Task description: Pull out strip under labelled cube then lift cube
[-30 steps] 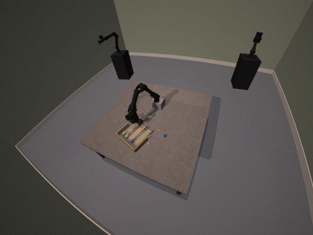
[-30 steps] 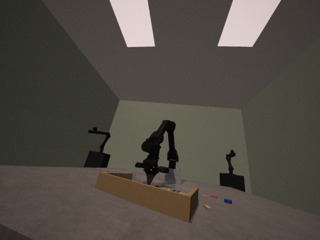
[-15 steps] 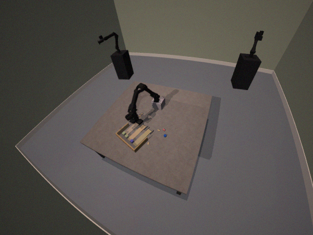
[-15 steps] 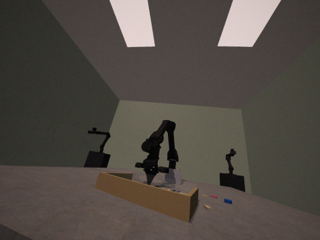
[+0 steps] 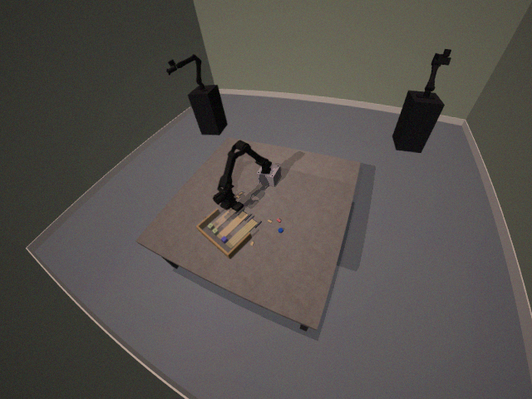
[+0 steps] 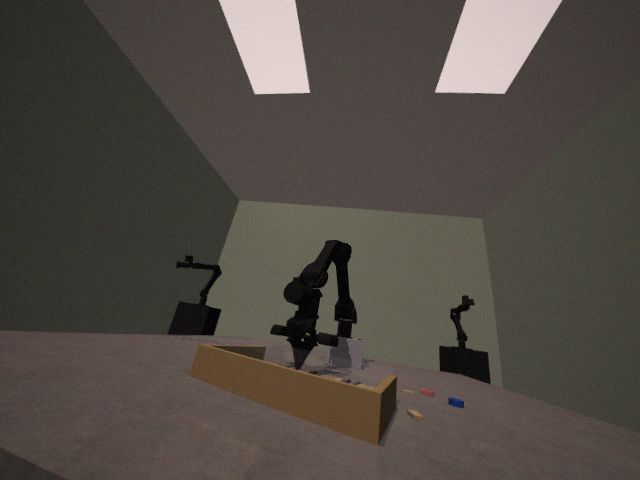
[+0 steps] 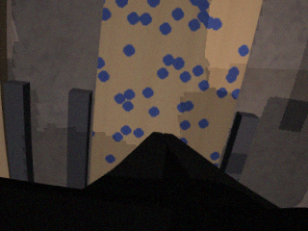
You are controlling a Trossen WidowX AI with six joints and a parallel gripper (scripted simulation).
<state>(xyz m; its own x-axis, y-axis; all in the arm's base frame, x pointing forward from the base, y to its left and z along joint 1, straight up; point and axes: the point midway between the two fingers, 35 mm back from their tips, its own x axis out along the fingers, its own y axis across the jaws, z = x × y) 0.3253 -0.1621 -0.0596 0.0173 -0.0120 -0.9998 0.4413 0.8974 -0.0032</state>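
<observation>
Right now my gripper tip is 90 mm short of the strip and 40 mm to the left of it. The rest, counted from my gripper tip: blue disc 110 mm ahead, 360 mm to the left; then red piece 30 mm ahead, 330 mm to the left; then tan bit 230 mm ahead, 210 mm to the left.
</observation>
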